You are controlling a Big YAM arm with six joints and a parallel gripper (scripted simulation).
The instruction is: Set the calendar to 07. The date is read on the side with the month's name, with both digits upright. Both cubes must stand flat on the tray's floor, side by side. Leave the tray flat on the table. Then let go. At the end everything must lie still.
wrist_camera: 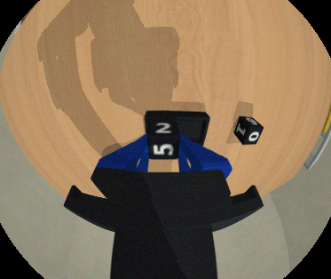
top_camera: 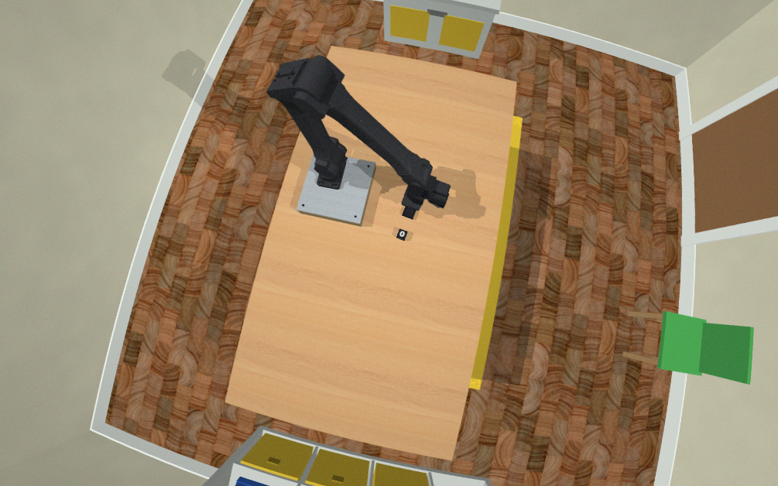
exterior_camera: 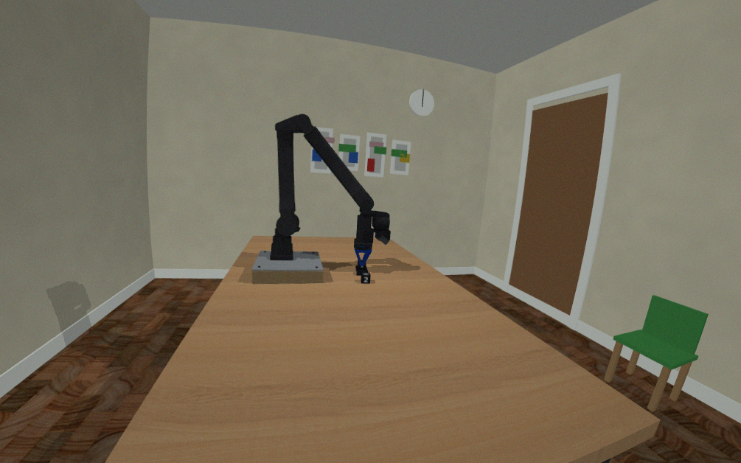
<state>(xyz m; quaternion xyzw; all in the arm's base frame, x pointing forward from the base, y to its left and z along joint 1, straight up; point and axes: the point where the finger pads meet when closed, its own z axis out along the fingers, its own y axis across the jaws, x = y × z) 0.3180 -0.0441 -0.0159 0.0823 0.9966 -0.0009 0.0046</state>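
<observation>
Right now my hand is 30 mm above the black tray and 20 mm to the left of it. The rest, counted from my hand: black cube (130 mm to the right, 20 mm below, 20 mm behind).
</observation>
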